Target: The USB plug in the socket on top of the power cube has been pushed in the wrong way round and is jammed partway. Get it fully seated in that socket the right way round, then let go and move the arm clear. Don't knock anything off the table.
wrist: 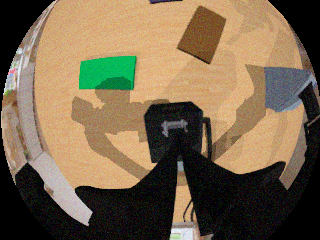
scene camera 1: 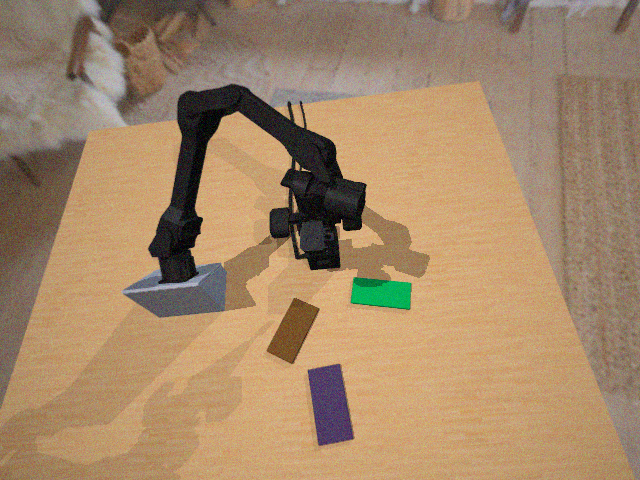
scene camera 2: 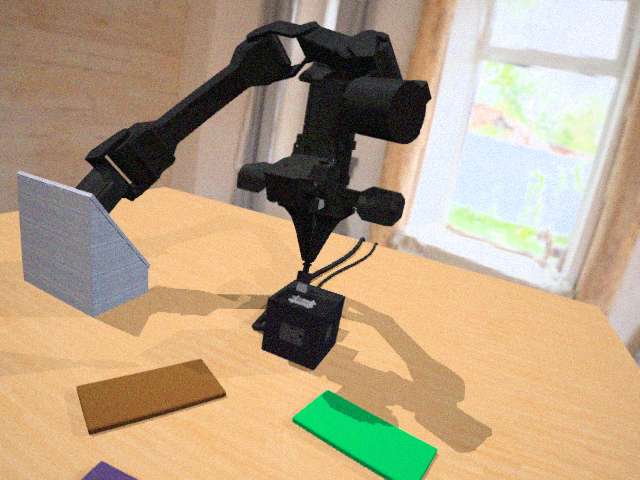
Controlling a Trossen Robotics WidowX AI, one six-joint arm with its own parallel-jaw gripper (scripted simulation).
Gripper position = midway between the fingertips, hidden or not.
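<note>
My gripper (scene camera 2: 308, 261), carrying a grey USB plug; a brown tile (scene camera 2: 108, 404); a black power cube (scene camera 2: 304, 336). Green tile (scene camera 1: 393, 294), purple tile (scene camera 1: 332, 420), brown tile (scene camera 1: 286, 343), my gripper (scene camera 1: 319, 237). Green tile (wrist: 118, 72), brown tile (wrist: 200, 39), my gripper (wrist: 178, 149).
</note>
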